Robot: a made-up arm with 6 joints. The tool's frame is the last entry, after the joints.
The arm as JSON. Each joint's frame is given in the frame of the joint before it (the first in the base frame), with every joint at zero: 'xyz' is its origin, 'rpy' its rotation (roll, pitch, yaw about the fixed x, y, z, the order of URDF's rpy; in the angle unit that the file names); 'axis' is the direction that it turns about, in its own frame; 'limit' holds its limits. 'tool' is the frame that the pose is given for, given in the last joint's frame.
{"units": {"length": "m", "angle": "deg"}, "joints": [
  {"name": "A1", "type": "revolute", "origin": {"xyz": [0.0, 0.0, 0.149], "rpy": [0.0, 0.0, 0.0]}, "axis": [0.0, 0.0, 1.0], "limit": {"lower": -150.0, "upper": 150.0}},
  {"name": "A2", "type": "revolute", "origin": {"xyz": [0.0, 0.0, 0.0], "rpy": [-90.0, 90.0, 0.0]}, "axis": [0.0, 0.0, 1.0], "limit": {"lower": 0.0, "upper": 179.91}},
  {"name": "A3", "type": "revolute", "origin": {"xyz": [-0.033, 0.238, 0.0], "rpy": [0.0, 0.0, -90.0]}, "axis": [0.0, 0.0, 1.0], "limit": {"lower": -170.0, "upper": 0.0}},
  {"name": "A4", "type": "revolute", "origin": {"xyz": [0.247, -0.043, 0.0], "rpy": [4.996, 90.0, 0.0]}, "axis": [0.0, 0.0, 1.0], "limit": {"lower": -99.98, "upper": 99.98}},
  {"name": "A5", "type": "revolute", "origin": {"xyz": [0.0, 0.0, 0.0], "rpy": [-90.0, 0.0, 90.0]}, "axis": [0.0, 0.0, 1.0], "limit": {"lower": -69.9, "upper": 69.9}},
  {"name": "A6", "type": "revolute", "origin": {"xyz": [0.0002, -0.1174, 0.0], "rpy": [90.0, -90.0, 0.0]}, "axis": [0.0, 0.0, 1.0], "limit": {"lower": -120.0, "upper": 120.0}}
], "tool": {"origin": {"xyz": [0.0, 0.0, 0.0], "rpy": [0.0, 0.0, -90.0]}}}
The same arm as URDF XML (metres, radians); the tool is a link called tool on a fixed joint. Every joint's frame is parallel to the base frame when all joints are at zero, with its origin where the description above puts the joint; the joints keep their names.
<robot name="arm">
  <link name="base_link"/>
  <link name="link1"/>
  <link name="link2"/>
  <link name="link3"/>
  <link name="link4"/>
  <link name="link5"/>
  <link name="link6"/>
  <link name="tool"/>
  <joint name="A1" type="revolute">
    <parent link="base_link"/>
    <child link="link1"/>
    <origin xyz="0 0 0.149"/>
    <axis xyz="0 0 1"/>
    <limit lower="-2.618" upper="2.618"/>
  </joint>
  <joint name="A2" type="revolute">
    <parent link="link1"/>
    <child link="link2"/>
    <origin xyz="0 0 0"/>
    <axis xyz="0 1 0"/>
    <limit lower="0" upper="3.14"/>
  </joint>
  <joint name="A3" type="revolute">
    <parent link="link2"/>
    <child link="link3"/>
    <origin xyz="-0.238 0 0.033"/>
    <axis xyz="0 1 0"/>
    <limit lower="-2.9671" upper="0"/>
  </joint>
  <joint name="A4" type="revolute">
    <parent link="link3"/>
    <child link="link4"/>
    <origin xyz="0.247 0 0.043"/>
    <axis xyz="0.9962 0 0.0871"/>
    <limit lower="-1.745" upper="1.745"/>
  </joint>
  <joint name="A5" type="revolute">
    <parent link="link4"/>
    <child link="link5"/>
    <origin xyz="0 0 0"/>
    <axis xyz="0 1 0"/>
    <limit lower="-1.22" upper="1.22"/>
  </joint>
  <joint name="A6" type="revolute">
    <parent link="link5"/>
    <child link="link6"/>
    <origin xyz="0.117 0 0.01"/>
    <axis xyz="0.9962 0 0.0871"/>
    <limit lower="-2.0944" upper="2.0944"/>
  </joint>
  <joint name="tool_joint" type="fixed">
    <parent link="link6"/>
    <child link="tool"/>
    <origin xyz="0 0 0" rpy="0 1.4836 0"/>
  </joint>
</robot>

